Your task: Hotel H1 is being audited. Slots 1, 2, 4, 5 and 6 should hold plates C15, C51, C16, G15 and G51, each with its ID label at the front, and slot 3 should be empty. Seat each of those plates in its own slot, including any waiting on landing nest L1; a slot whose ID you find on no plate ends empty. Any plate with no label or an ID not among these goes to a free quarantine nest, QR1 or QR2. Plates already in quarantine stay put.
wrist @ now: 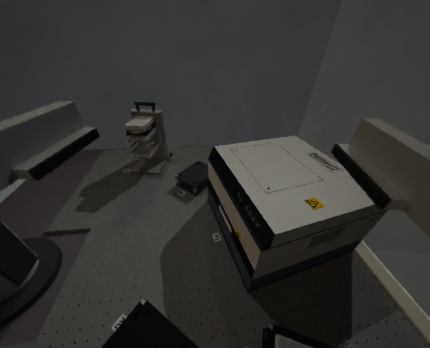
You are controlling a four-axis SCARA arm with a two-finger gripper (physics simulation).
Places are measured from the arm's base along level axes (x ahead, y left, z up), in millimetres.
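Pixels of known places: gripper, fingertip midpoint: [212, 126]; arm's base, origin of the base link: [8, 280].
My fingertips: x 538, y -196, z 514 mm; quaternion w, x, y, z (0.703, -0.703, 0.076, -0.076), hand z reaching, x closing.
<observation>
For each thing: its top centre in the pictures, then the offset to it from my fingertips. "*": a spot on its surface instead.
- black-rimmed nest, surface spot: [269, 336] * dz -451, dx +127, dy -16 mm
- pale plate, surface spot: [295, 343] * dz -436, dx +170, dy -35 mm
- black nest, surface spot: [147, 327] * dz -451, dx -125, dy +29 mm
- large white box device, middle of its top: [288, 167] dz -254, dx +264, dy +305 mm
- low dark block, middle of its top: [196, 171] dz -446, dx +5, dy +574 mm
My gripper [212, 126] is open and empty; its two fingers stand wide apart at the left and right sides of the view. The hotel [159, 135], a narrow upright rack with a black handle on top, stands small at the back left. Several pale plates [140, 124] are stacked in its levels; their ID labels are too small and dim to read. At the bottom right, part of a black-rimmed nest [269, 336] shows with a pale plate [295, 343] in it. At the bottom, a black nest [147, 327] is partly cut off; its floor tag is not clearly legible.
A large white box device [295, 180] with a black front panel and yellow warning sticker stands right of centre. A low dark block [194, 176] with a small floor tag sits between it and the hotel. A dark round base [47, 265] stands at the left edge. Walls rise behind.
</observation>
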